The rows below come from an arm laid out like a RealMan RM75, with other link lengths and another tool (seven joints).
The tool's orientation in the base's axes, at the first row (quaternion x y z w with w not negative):
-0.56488 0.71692 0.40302 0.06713
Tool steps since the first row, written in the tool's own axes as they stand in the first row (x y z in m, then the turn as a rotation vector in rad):
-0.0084 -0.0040 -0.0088 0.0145 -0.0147 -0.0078
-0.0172 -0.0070 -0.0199 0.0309 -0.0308 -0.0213
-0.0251 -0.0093 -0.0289 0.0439 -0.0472 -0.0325
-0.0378 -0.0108 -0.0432 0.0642 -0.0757 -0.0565
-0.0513 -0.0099 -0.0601 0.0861 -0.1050 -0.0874
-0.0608 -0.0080 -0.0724 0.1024 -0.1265 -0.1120
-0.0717 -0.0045 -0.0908 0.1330 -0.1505 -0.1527
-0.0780 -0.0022 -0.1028 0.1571 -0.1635 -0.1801
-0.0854 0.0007 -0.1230 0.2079 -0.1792 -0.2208
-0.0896 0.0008 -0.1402 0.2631 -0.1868 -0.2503
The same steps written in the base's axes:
0.0096 0.0004 0.0085 0.0104 -0.0166 -0.0102
0.0193 -0.0003 0.0192 0.0234 -0.0384 -0.0183
0.0273 -0.0003 0.0284 0.0370 -0.0562 -0.0263
0.0382 -0.0001 0.0442 0.0630 -0.0883 -0.0358
0.0482 -0.0009 0.0634 0.0917 -0.1261 -0.0420
0.0544 -0.0017 0.0777 0.1134 -0.1553 -0.0454
0.0618 -0.0053 0.0978 0.1379 -0.2059 -0.0472
0.0663 -0.0083 0.1104 0.1505 -0.2425 -0.0488
0.0737 -0.0158 0.1294 0.1608 -0.3081 -0.0576
0.0813 -0.0239 0.1432 0.1585 -0.3694 -0.0722

